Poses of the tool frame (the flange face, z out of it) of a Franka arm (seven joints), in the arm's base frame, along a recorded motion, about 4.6 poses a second.
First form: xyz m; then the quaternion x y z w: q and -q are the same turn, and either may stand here.
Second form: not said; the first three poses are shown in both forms.
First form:
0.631 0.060 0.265 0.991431 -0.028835 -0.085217 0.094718
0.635 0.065 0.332 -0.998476 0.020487 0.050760 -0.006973
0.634 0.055 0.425 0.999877 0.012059 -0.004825 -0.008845
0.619 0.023 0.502 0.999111 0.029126 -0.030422 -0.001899
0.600 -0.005 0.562 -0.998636 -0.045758 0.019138 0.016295
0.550 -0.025 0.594 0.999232 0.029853 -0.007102 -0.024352
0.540 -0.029 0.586 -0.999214 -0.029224 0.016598 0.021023
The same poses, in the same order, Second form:
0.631 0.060 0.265; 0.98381 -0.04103 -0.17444; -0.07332 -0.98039 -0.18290; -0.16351 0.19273 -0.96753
0.635 0.065 0.332; 0.99401 -0.04020 -0.10165; -0.04162 -0.99906 -0.01184; -0.10108 0.01600 -0.99475
0.634 0.055 0.425; 0.99966 0.02403 -0.00986; 0.02420 -0.99955 0.01757; -0.00944 -0.01780 -0.99980
0.619 0.023 0.502; 0.99645 0.05808 -0.06090; 0.05832 -0.99830 0.00202; -0.06068 -0.00557 -0.99814
0.600 -0.005 0.562; 0.99508 0.09077 -0.03972; 0.09201 -0.99528 0.03079; -0.03673 -0.03430 -0.99874
0.550 -0.025 0.594; 0.99812 0.05931 -0.01565; 0.06001 -0.99703 0.04824; -0.01274 -0.04909 -0.99871
0.540 -0.029 0.586; 0.99774 0.05770 -0.03440; 0.05910 -0.99741 0.04104; -0.03194 -0.04298 -0.99857

